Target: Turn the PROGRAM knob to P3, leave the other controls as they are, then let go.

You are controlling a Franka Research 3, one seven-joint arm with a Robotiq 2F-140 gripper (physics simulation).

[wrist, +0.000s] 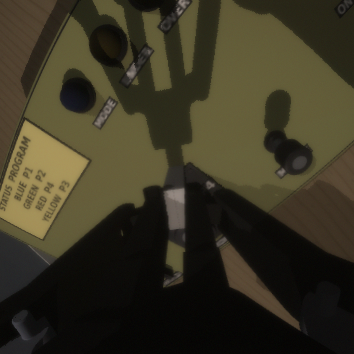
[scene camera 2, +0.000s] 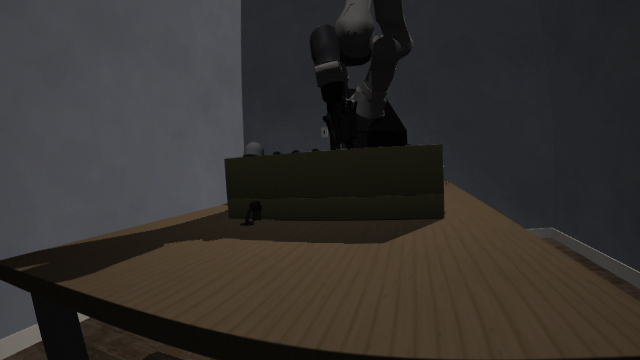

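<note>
A green control panel stands on the table. My gripper is shut, with a pale grey piece showing at its fingertips in the wrist view. It points down at the panel's top. A small label "4" shows beside the right finger. A dark shape lies at the fingertips near that label; I cannot tell for sure that it is the PROGRAM knob. The fingers hide most of that spot, so the knob's setting cannot be read. Whether the fingertips touch the knob is also unclear.
A blue button sits by the MODE label, with a dark yellow button above it. A black knobbed control stands at right. A yellow status card lists P3 as yellow. A grey dome rises at the panel's left.
</note>
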